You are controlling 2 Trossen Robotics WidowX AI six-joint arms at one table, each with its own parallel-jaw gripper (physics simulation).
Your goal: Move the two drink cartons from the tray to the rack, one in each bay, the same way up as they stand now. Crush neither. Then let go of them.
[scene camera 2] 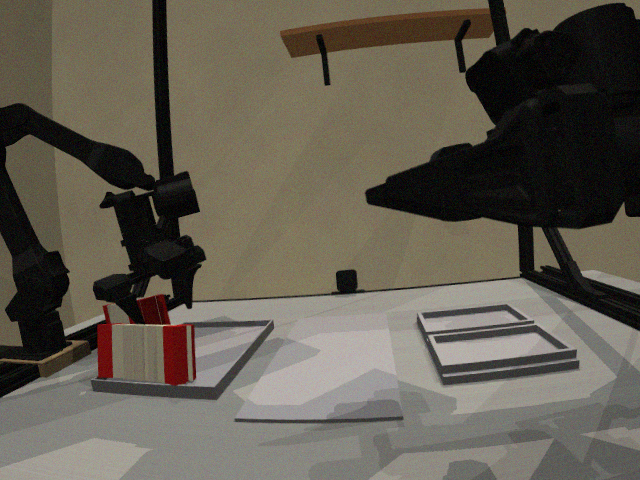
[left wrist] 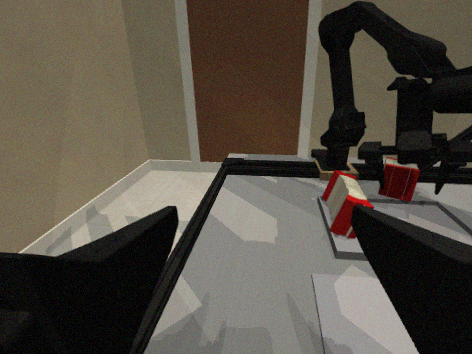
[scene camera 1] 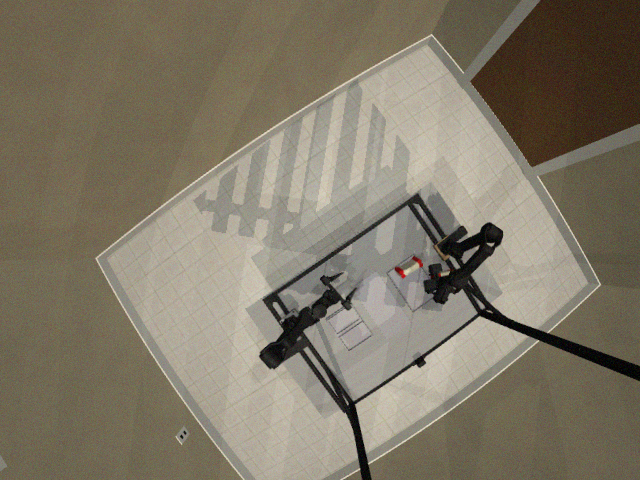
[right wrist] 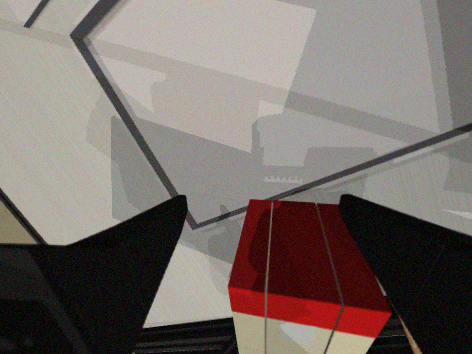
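Seen in the pictures: left gripper, fingertip midpoint: [scene camera 2: 374, 193] [left wrist: 264, 214] [scene camera 1: 350, 279]; right gripper, fingertip midpoint: [scene camera 2: 168, 319] [left wrist: 408, 191] [right wrist: 262, 201]; left arm's base, origin of the base link: [scene camera 1: 292, 322]; right arm's base, origin of the base link: [scene camera 2: 45, 349] [left wrist: 335, 166] [scene camera 1: 446, 247].
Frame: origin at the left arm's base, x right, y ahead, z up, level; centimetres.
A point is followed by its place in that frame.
One red-and-cream carton [scene camera 1: 409, 267] {x 17.1, y 63.0, z 2.9 cm} [scene camera 2: 136, 353] {x 16.4, y 64.2, z 0.1 cm} [left wrist: 342, 202] {x 16.2, y 61.4, z 1.0 cm} stands at one end of the shallow tray [scene camera 1: 400, 291] {x 25.2, y 52.5, z -3.8 cm} [scene camera 2: 155, 388] {x 13.8, y 61.0, z -3.3 cm} [right wrist: 134, 132] {x 39.0, y 58.2, z -3.2 cm}. The other carton [scene camera 2: 154, 310] {x 32.1, y 69.2, z 1.8 cm} [left wrist: 400, 181] {x 31.7, y 69.3, z 1.2 cm} [right wrist: 300, 260] {x 31.5, y 69.7, z 2.2 cm} looks tilted near the tray's edge; its base is hidden. My right gripper [left wrist: 408, 191] {x 32.2, y 66.9, z 0.0 cm} [right wrist: 262, 201] {x 32.2, y 66.9, z 0.0 cm} is open and low over this carton, whose red end shows between the fingers, nearer the right-hand finger in the right wrist view. My left gripper [scene camera 1: 349, 283] {x -0.1, y 36.3, z 15.6 cm} [left wrist: 264, 214] {x -0.1, y 36.3, z 15.6 cm} is open and empty, high above the table. The two-bay rack [scene camera 2: 509, 363] {x 11.7, y 21.2, z -3.0 cm} holds no carton.
A thin pale mat [scene camera 2: 320, 372] {x 17.8, y 41.8, z -4.0 cm} [left wrist: 350, 310] {x 11.6, y 44.3, z -4.0 cm} lies between tray and rack. The black table frame [scene camera 1: 341, 249] {x -12.1, y 43.4, z -2.4 cm} borders the table. A small black block [scene camera 2: 346, 280] {x 59.8, y 36.1, z -1.1 cm} stands at the back edge. Black posts rise at the table's sides.
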